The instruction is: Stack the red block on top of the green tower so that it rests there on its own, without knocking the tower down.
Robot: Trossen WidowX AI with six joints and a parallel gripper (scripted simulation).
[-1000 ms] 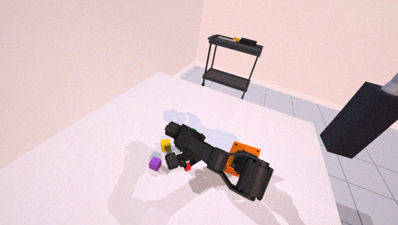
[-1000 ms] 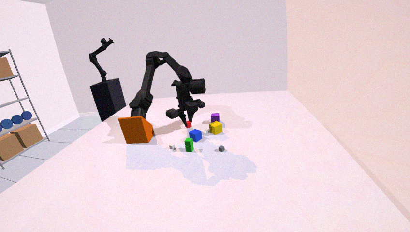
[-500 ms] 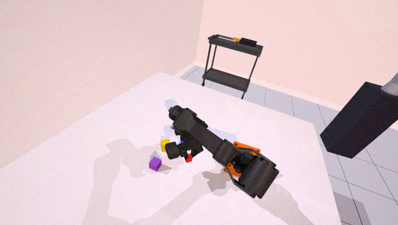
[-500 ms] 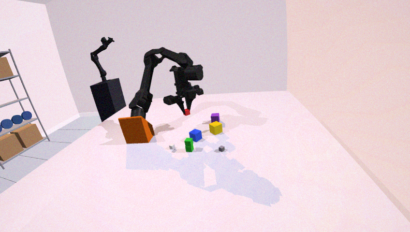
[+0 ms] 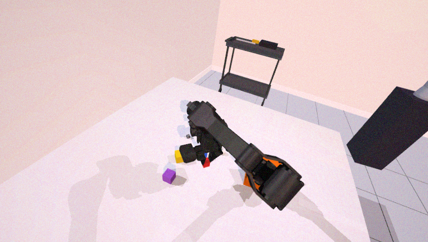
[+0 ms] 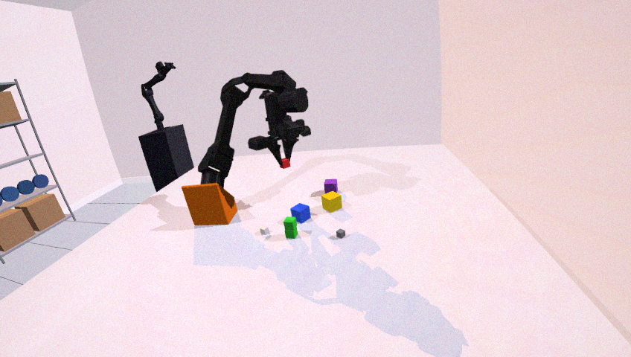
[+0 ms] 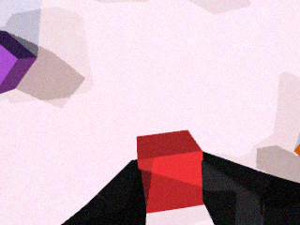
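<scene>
My gripper tip is now 12 cm to the left of the blue cube, 10 cm above it and 5 cm short of it. From my gripper tip the other things lie so: red block right at my gripper tip; then purple cube 13 cm ahead, 10 cm below, 4 cm to the left; then yellow cube 13 cm ahead, 10 cm below, 7 cm to the right.
</scene>
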